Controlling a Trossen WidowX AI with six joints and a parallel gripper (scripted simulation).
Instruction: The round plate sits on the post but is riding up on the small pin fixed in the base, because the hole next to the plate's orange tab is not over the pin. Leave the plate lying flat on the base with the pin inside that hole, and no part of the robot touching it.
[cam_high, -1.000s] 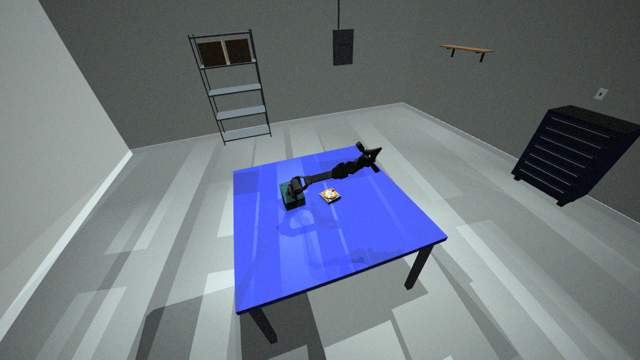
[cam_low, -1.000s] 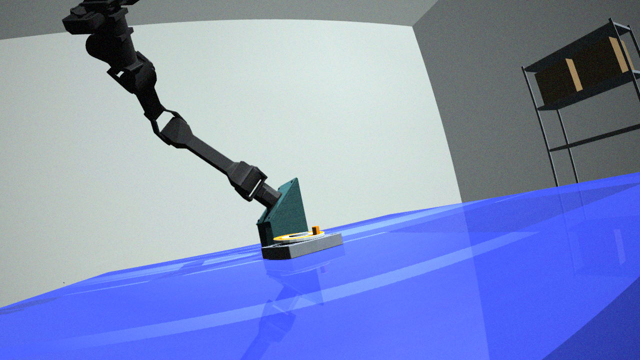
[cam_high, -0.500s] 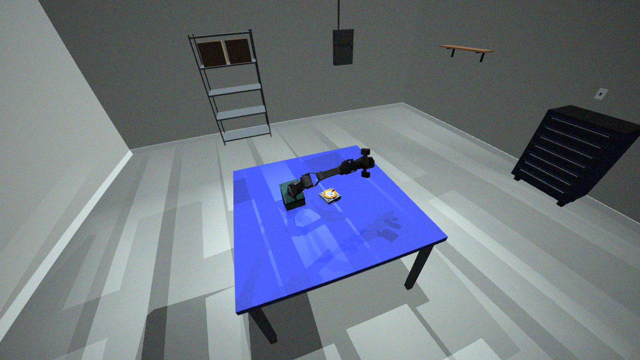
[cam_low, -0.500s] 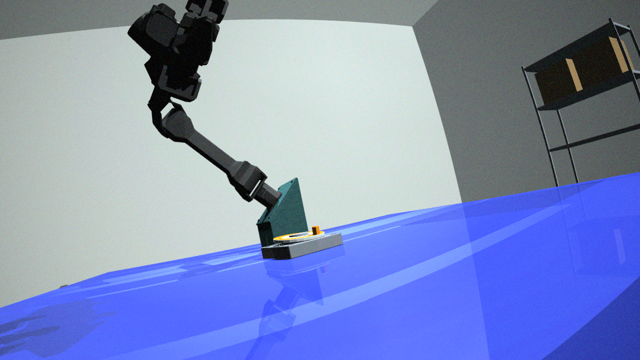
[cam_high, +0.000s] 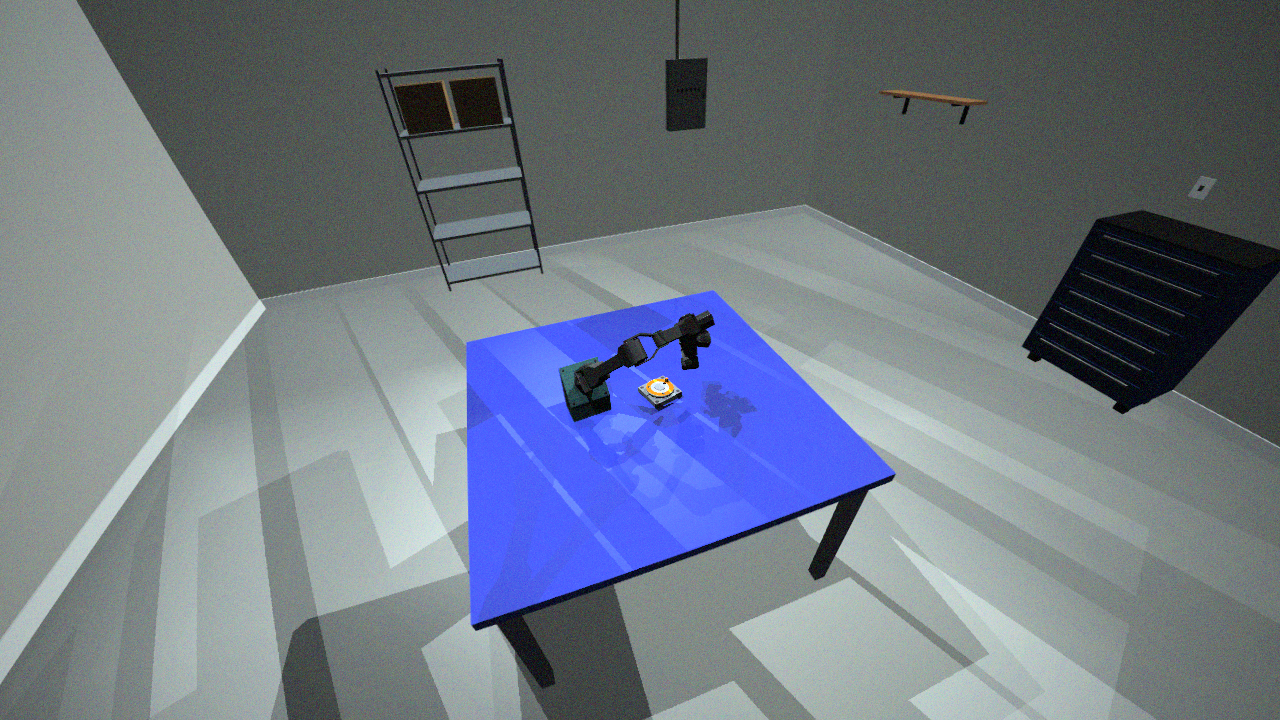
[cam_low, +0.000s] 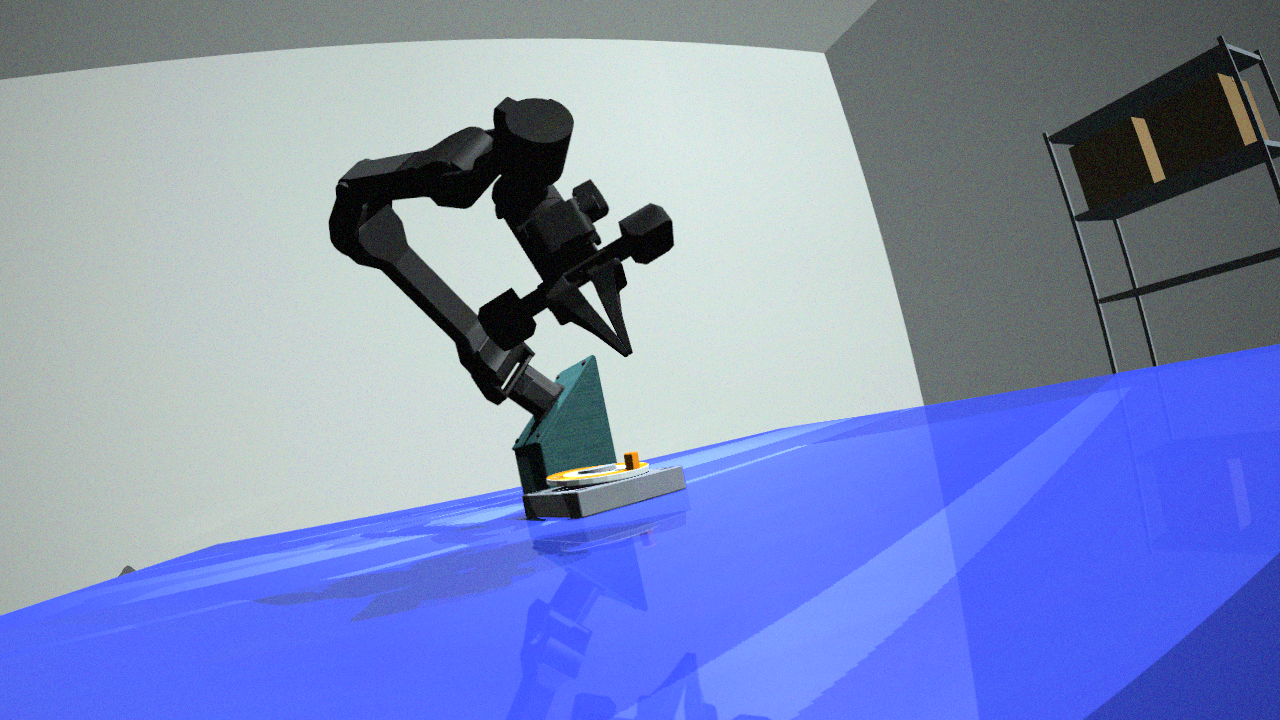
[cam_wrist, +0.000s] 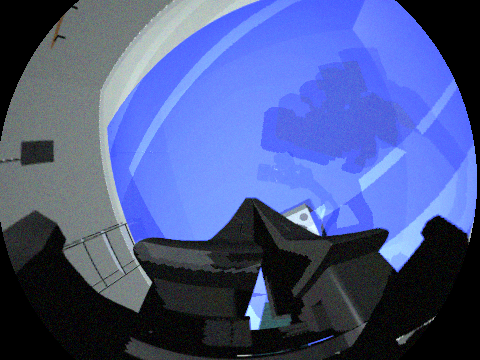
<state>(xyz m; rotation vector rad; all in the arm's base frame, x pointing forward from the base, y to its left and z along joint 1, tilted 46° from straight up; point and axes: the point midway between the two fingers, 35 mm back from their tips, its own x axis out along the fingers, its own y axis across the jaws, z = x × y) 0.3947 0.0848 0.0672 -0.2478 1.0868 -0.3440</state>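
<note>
Right now my gripper tip is 110 mm past the round plate, 100 mm above it and 10 mm to the left of it. Round my gripper tip: grey square base 130 mm behind, 110 mm below, 20 mm to the right.
</note>
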